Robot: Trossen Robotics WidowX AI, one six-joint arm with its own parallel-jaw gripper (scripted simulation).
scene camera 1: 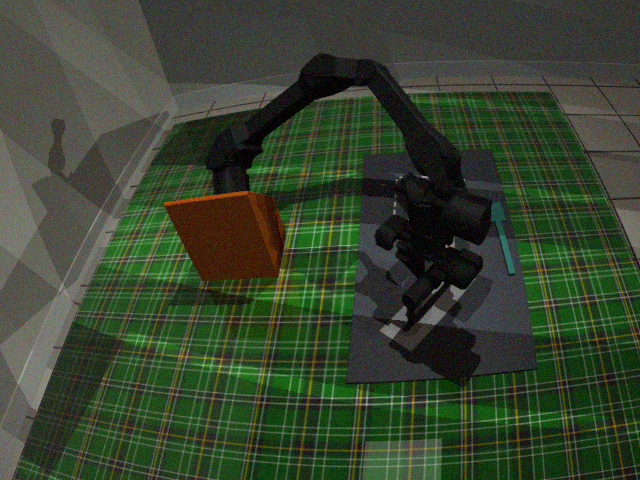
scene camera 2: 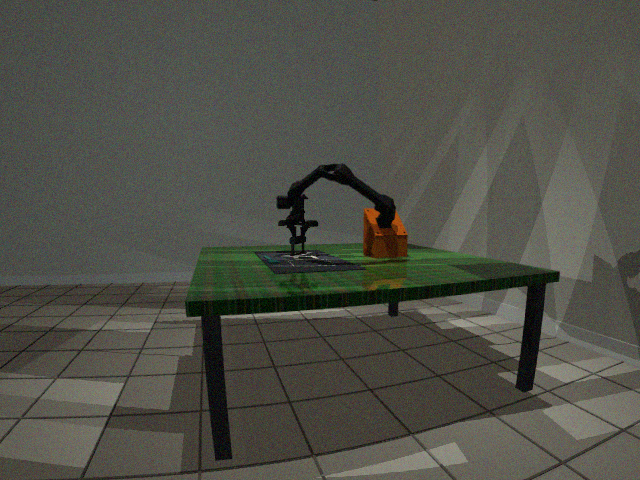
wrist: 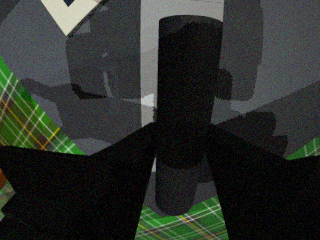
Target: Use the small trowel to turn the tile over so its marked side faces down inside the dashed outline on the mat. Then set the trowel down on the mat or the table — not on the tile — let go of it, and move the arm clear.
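Note:
Here is my gripper (scene camera 1: 429, 283), where I can see it. The wrist view has it too, with the gripper (wrist: 180, 129) visible there.

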